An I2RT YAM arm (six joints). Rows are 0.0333 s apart.
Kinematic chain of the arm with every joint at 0, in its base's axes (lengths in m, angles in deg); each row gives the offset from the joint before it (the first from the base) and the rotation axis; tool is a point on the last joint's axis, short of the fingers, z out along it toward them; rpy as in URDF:
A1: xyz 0 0 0.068 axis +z
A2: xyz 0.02 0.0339 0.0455 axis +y
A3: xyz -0.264 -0.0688 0 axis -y
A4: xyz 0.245 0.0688 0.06 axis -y
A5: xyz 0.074 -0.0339 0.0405 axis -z
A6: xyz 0.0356 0 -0.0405 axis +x
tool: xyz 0 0 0 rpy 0 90 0
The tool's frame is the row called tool.
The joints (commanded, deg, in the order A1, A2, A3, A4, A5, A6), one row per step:
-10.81 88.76 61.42 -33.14 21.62 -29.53
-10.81 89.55 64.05 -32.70 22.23 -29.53
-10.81 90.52 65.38 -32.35 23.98 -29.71
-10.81 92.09 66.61 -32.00 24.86 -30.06
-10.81 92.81 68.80 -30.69 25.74 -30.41
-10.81 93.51 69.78 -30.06 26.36 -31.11
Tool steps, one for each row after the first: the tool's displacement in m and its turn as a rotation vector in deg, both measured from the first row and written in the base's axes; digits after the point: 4 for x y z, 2 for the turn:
0.0088 -0.0020 0.0103 -0.94 -2.14 -0.31
0.0142 -0.0041 0.0129 -2.62 -2.47 -1.07
0.0208 -0.0059 0.0114 -3.50 -2.17 -1.25
0.0292 -0.0080 0.0207 -4.86 -4.59 -1.53
0.0338 -0.0092 0.0229 -5.82 -5.04 -1.36

